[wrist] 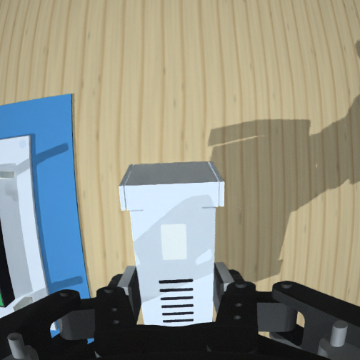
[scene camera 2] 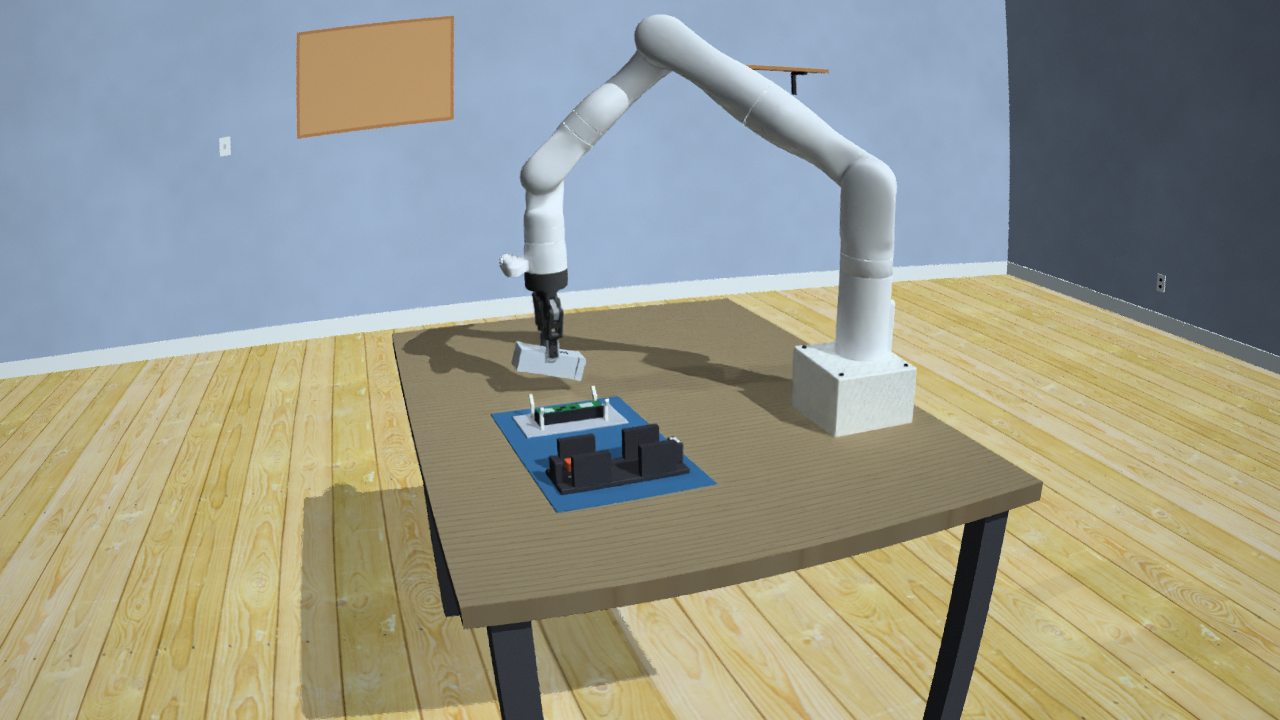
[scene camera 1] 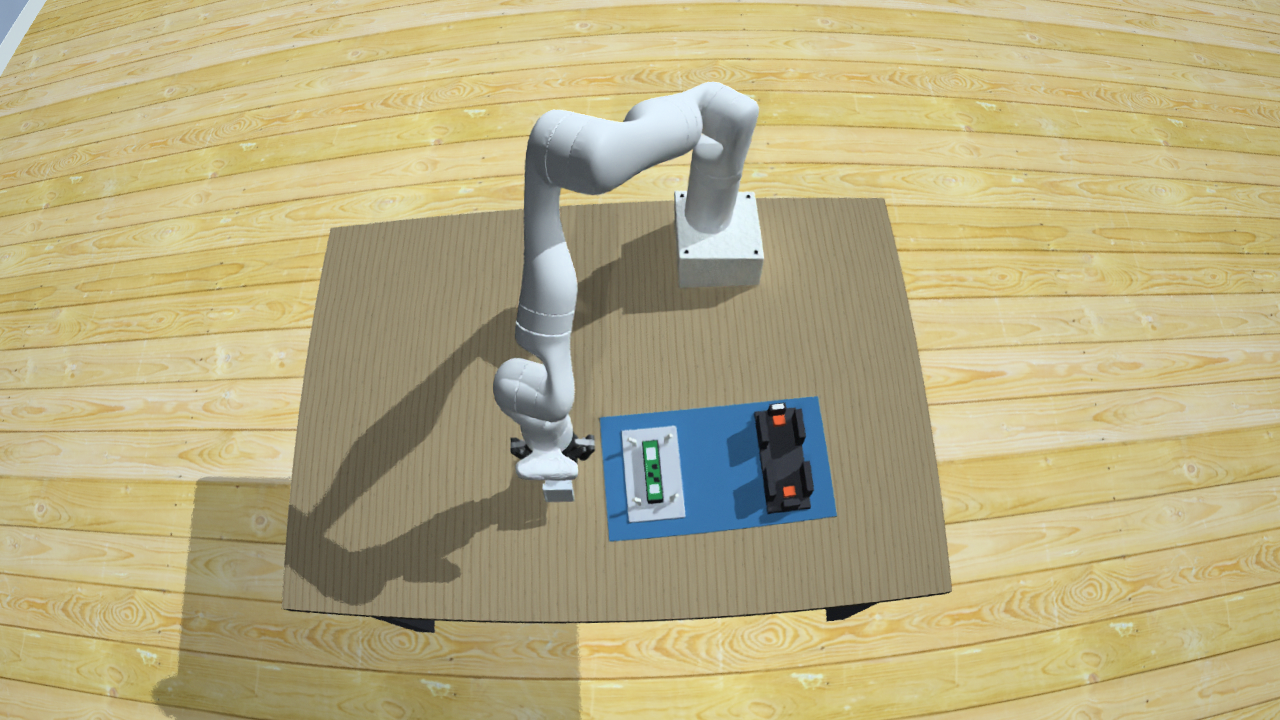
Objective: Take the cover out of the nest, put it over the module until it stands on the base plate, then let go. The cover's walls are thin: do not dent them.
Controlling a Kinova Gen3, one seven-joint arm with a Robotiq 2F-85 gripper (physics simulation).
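Note:
My gripper point(scene camera 2: 552, 351) point(wrist: 175, 280) is shut on the light grey cover point(scene camera 1: 558, 491) point(scene camera 2: 532, 360) point(wrist: 195, 225), fingers on its two long sides. The cover hangs tilted in the air; in scene camera 2 its end towards the arm's base is lower. In scene camera 1 it is left of the blue mat, beside the base plate, not over it. The green and black module point(scene camera 1: 653, 474) point(scene camera 2: 572, 414) stands on the white base plate point(scene camera 1: 631, 510) point(scene camera 2: 526, 427) point(wrist: 30, 225). The black nest point(scene camera 1: 787, 461) point(scene camera 2: 624, 471) is empty. The cover's underside is hidden.
Upright white pins rise near the base plate's corners. The blue mat point(scene camera 1: 707, 447) point(scene camera 2: 626, 501) point(wrist: 55, 200) lies under plate and nest. The nest has tall black side blocks and orange pads. The arm's base block point(scene camera 1: 720, 271) point(scene camera 2: 854, 398) stands at the table's far side in scene camera 1.

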